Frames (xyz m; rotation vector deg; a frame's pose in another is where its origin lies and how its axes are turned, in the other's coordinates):
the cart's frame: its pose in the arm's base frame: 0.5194 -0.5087 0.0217 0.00 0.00 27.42
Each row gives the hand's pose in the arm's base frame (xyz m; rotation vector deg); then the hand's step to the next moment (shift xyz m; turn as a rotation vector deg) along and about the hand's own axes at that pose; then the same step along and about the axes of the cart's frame.
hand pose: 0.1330 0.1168 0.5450 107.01 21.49 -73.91
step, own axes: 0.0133 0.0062 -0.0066 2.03 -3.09 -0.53
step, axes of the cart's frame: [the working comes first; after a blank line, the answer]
step, axes of the arm's base frame: 0.0139 -0.0015 -0.0080 -0.76 1.92 -3.11

0.0117 -0.0077 -0.0080 0.21 2.06 -3.11
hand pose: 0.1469 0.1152 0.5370 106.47 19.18 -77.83
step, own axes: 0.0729 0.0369 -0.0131 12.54 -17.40 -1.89
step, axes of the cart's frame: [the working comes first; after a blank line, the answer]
step, axes of the arm's base frame: 0.0602 -0.0314 -0.0473 -4.59 9.78 -18.62

0.0390 -0.0556 -0.0473 0.43 10.80 -18.62
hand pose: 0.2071 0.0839 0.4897 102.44 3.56 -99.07
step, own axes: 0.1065 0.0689 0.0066 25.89 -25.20 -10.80
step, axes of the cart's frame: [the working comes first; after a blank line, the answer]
step, axes of the arm's base frame: 0.0396 -0.0993 -0.0686 1.48 14.93 -34.60

-0.0105 -0.1064 -0.0686 8.19 12.57 -34.60
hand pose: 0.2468 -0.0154 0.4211 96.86 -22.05 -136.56
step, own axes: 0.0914 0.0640 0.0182 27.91 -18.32 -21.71
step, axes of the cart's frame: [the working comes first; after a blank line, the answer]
step, axes of the arm's base frame: -0.0468 -0.0867 -0.0555 11.16 6.72 -37.63

-0.0815 -0.0554 -0.0555 13.00 0.82 -37.63
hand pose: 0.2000 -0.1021 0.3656 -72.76 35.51 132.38
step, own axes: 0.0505 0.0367 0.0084 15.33 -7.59 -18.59
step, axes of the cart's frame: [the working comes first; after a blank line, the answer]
step, axes of the arm's base frame: -0.0509 -0.0171 -0.0329 9.19 -2.10 -23.44

-0.0531 0.0083 -0.0329 7.19 -6.09 -23.44
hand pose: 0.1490 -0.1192 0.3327 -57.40 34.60 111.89
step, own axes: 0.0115 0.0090 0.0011 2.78 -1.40 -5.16
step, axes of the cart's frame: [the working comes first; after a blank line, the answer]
step, axes of the arm's base frame: -0.0119 0.0013 -0.0085 2.44 -1.64 -5.26

-0.0099 0.0066 -0.0085 1.41 -2.58 -5.26
